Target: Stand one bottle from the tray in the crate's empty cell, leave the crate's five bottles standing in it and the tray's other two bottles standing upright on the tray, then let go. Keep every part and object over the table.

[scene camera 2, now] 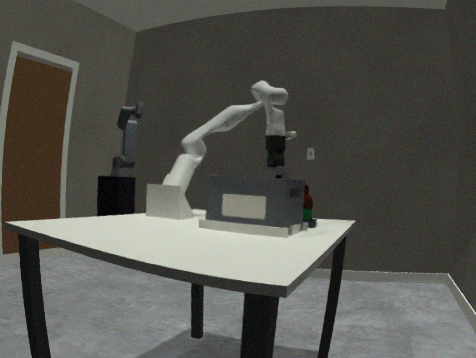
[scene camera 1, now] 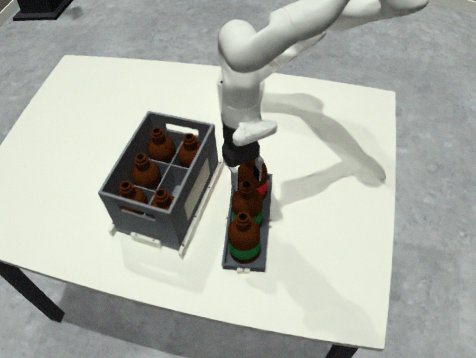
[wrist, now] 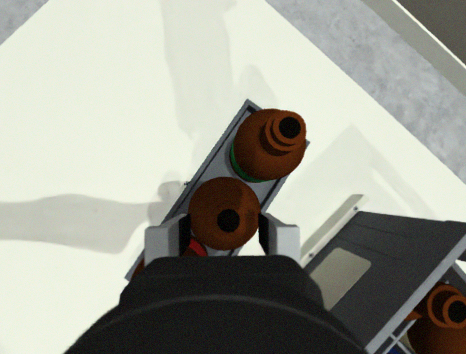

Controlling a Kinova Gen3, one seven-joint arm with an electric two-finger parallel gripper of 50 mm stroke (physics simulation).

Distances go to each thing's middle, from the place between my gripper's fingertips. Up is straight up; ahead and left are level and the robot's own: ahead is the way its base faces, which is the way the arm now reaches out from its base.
Scene:
Right now the brown green-label bottle [scene camera 1: 247, 199] is 10 mm ahead of my hand and 80 mm below it.

